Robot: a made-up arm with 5 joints. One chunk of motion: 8 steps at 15 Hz.
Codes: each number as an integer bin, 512 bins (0 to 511) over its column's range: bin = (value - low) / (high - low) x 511, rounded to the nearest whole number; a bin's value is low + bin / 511 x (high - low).
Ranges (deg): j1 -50..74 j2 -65..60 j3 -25..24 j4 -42..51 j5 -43..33
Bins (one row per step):
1: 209 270 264 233 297
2: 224 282 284 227 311
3: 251 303 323 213 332
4: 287 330 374 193 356
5: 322 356 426 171 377
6: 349 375 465 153 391
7: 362 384 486 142 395
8: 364 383 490 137 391
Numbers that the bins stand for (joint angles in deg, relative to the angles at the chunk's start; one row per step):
1: 0.72 1.05 0.32 0.41 1.17
2: 4.36 3.98 2.23 -0.69 3.25
3: 10.91 9.12 5.97 -3.23 6.38
4: 19.64 15.72 10.86 -6.87 9.95
5: 28.14 22.08 15.85 -10.88 13.07
6: 34.69 26.73 19.59 -14.15 15.15
7: 37.84 28.93 21.60 -16.16 15.75
8: 38.33 28.69 21.99 -17.07 15.15

